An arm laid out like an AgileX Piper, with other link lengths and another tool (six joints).
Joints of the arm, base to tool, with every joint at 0 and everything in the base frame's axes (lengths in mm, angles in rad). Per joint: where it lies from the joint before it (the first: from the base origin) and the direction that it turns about. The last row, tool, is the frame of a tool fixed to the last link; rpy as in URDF.
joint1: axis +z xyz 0 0 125.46
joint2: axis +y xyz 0 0 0
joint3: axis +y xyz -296.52 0 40.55
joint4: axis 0.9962 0 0.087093 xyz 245.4 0 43.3
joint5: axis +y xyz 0 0 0
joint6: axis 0.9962 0 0.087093 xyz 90.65 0 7.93
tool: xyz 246.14 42 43.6 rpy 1.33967 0.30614 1.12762
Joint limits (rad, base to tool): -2.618..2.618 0..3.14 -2.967..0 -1.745..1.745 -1.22..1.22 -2.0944..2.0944
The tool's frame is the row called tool.
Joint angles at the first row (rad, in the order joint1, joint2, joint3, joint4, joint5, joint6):
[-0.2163, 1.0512, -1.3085, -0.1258, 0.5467, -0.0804]
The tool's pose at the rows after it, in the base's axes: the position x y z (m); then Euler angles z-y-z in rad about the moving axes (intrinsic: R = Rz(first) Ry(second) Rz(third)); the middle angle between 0 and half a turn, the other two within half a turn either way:
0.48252 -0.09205 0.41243 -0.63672 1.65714 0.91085
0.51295 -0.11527 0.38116 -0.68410 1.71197 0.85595
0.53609 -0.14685 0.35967 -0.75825 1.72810 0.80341
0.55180 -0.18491 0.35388 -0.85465 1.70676 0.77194
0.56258 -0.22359 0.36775 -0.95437 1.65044 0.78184
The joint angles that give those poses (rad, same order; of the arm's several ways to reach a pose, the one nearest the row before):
[-0.2163, 1.1964, -1.3948, -0.1626, 0.6111, -0.0582]
[-0.2162, 1.3229, -1.4619, -0.2397, 0.6310, -0.0068]
[-0.2163, 1.4297, -1.5210, -0.3677, 0.6401, 0.0897]
[-0.2164, 1.5164, -1.5801, -0.5367, 0.6518, 0.2359]
[-0.2189, 1.5854, -1.6431, -0.7197, 0.6613, 0.4132]

